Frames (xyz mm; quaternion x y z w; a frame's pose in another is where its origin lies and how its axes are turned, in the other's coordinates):
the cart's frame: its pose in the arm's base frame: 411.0 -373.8 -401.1 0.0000 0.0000 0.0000 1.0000
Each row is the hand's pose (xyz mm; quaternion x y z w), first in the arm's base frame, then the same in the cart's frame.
Working: the arm's base frame: its pose in the cart's frame: -411.0 373.8 401.1 0.0000 0.0000 0.0000 1.0000

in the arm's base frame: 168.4 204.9 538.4 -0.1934 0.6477 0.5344 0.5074
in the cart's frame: -242.6 578.7 939.5 -0.1934 0.6477 0.5344 0.5074
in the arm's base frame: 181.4 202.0 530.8 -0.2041 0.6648 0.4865 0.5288
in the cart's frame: -229.6 575.8 931.9 -0.2041 0.6648 0.4865 0.5288
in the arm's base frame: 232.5 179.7 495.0 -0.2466 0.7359 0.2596 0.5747
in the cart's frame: -178.5 553.5 896.1 -0.2466 0.7359 0.2596 0.5747
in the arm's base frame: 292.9 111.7 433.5 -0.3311 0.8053 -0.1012 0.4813
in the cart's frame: -118.1 485.5 834.6 -0.3311 0.8053 -0.1012 0.4813
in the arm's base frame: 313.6 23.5 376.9 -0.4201 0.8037 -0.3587 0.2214
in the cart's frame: -97.4 397.3 778.0 -0.4201 0.8037 -0.3587 0.2214
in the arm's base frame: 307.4 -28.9 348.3 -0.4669 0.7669 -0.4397 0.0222
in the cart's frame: -103.6 344.9 749.4 -0.4669 0.7669 -0.4397 0.0222
